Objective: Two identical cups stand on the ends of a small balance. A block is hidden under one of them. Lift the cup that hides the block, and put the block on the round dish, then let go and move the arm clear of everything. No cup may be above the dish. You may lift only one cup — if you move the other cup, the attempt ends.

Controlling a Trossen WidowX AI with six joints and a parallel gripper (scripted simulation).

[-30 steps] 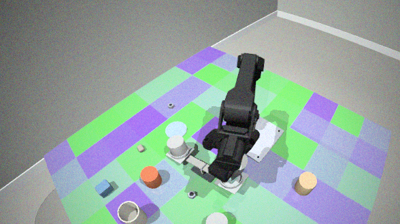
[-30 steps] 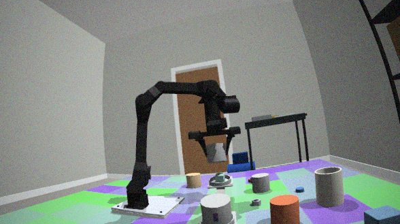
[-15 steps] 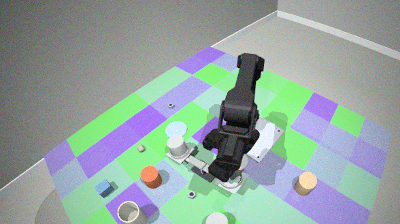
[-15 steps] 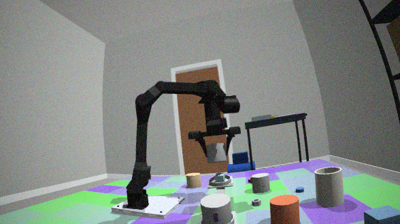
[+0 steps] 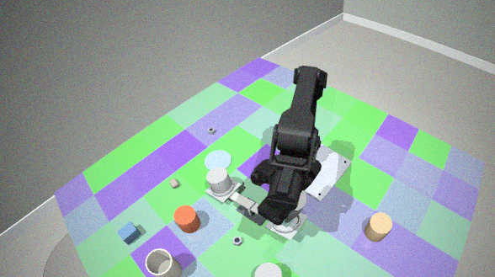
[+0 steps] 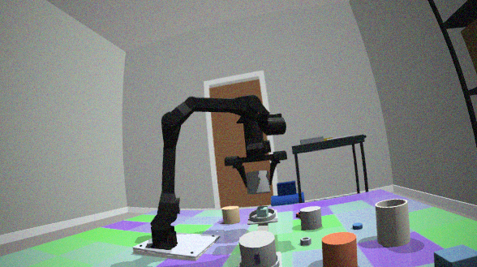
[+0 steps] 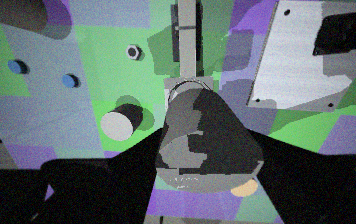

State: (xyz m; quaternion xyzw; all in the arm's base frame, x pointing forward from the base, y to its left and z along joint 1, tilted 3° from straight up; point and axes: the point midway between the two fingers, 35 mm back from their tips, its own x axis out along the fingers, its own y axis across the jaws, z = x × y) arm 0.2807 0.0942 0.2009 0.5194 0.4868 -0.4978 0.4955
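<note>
My gripper tip is now 10 mm to the left of the pale teal block and 80 mm above it. From my gripper tip the other things lie so: tan cylinder (150 mm behind, 250 mm to the left, 130 mm below); grey cup (10 mm behind, 280 mm to the right, 110 mm below); red item (160 mm ahead, 190 mm to the left, 160 mm below).
</note>
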